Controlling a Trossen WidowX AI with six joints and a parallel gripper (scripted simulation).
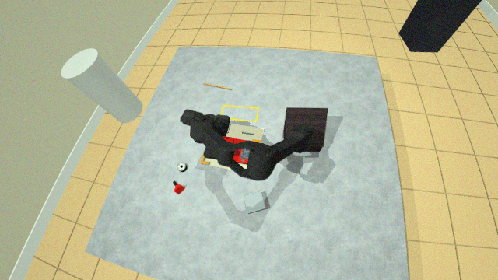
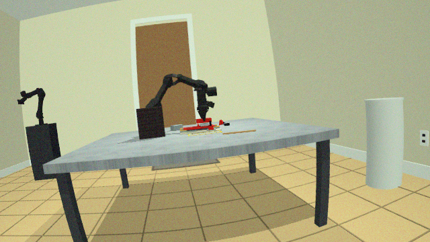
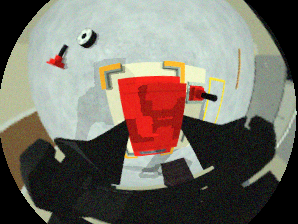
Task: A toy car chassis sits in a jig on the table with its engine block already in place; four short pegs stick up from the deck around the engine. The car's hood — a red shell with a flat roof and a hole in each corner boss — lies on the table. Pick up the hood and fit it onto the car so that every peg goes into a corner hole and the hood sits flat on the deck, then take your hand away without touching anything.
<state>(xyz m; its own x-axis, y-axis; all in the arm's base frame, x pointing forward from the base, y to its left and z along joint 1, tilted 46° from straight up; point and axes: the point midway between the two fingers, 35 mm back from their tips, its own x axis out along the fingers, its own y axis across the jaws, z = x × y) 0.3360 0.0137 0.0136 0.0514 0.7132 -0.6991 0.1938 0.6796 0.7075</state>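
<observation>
The red hood lies 10 mm above my gripper tip. From my gripper tip the other things lie so: wheel: 190 mm ahead, 80 mm to the left, 50 mm below; then thin wooden stick: 70 mm ahead, 390 mm to the right, 50 mm below; then engine block: 30 mm below.
</observation>
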